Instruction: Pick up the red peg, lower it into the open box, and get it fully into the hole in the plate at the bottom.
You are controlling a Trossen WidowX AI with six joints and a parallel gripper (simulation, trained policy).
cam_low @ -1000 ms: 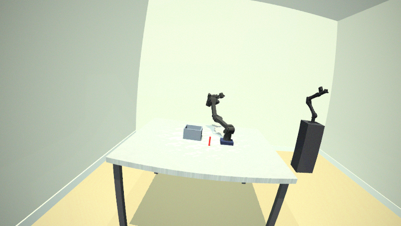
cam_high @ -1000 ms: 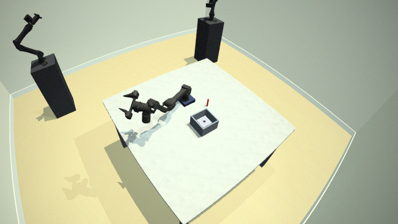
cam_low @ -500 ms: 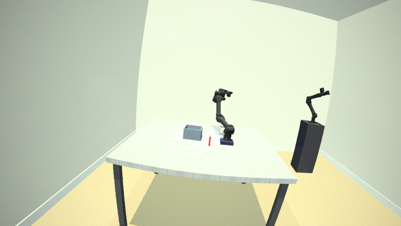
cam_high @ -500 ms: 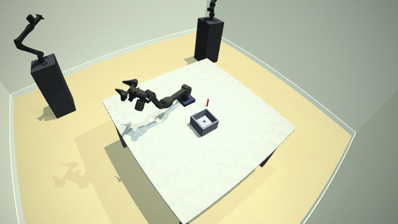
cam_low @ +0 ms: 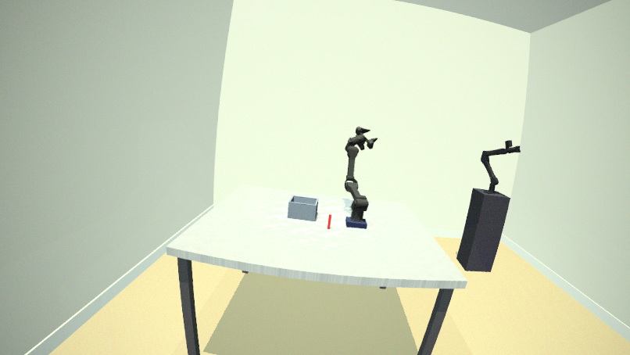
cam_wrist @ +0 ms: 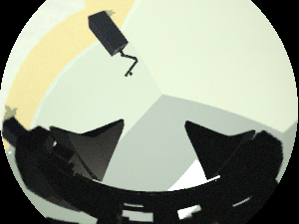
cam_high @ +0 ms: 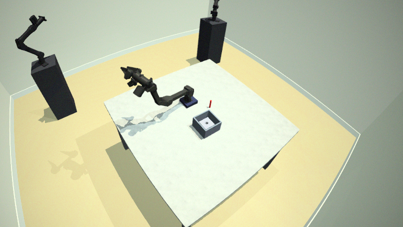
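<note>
Right now the red peg is 620 mm to the left of my gripper tip, 470 mm below it and 230 mm ahead of it. From my gripper tip the other things lie so: grey box: 480 mm below, 460 mm to the left, 390 mm ahead.
</note>
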